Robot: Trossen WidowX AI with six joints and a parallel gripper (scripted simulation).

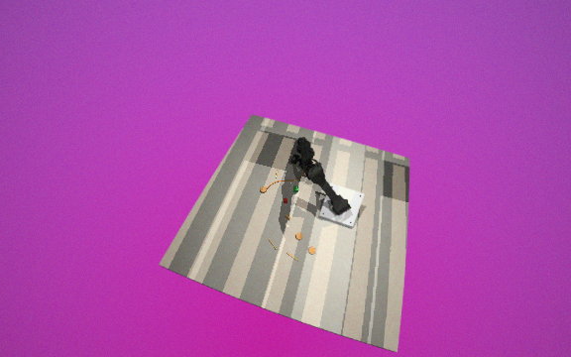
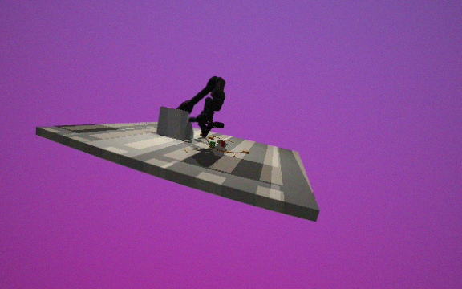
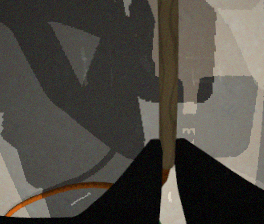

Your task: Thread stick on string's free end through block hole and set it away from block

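Right now my gripper tip is 1 cm to the left of the thin wooden stick. The rest, counted from my gripper tip: red object 22 cm to the left, 8 cm ahead, 5 cm below; green block 12 cm to the left, 5 cm below, 3 cm ahead; round wooden button 23 cm ahead, 17 cm to the left, 6 cm below.
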